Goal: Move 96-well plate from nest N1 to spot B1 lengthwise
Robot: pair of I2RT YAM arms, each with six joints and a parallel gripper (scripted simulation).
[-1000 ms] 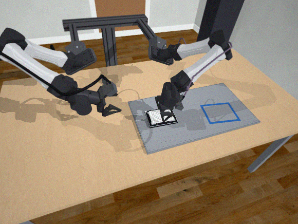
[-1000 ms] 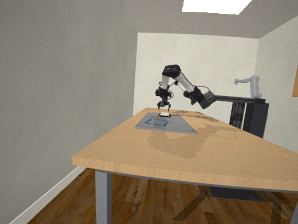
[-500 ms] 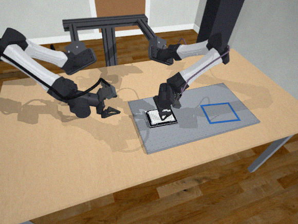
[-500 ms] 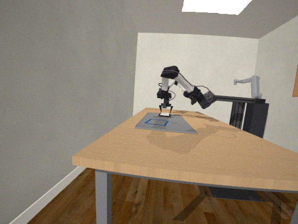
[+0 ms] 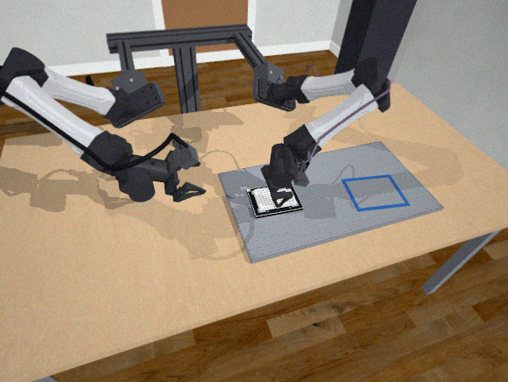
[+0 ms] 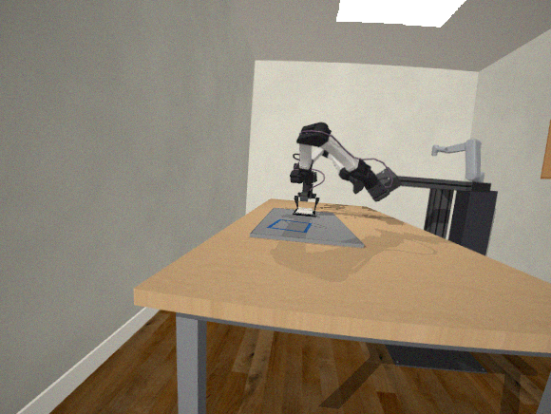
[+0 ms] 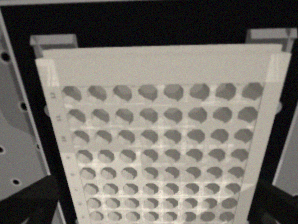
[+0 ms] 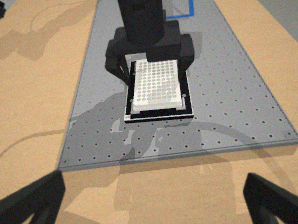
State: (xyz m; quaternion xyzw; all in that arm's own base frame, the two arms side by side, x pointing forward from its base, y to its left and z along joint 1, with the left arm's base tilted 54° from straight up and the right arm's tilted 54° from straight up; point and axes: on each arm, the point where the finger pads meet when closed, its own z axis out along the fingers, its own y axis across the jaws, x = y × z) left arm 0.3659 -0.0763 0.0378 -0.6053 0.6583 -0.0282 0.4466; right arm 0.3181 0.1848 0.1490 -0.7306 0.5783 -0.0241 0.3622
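Observation:
My left gripper is now 2 cm above the black plate nest and 1 cm short of it. From my left hand the other things lie so: white 96-well plate (1 cm below).

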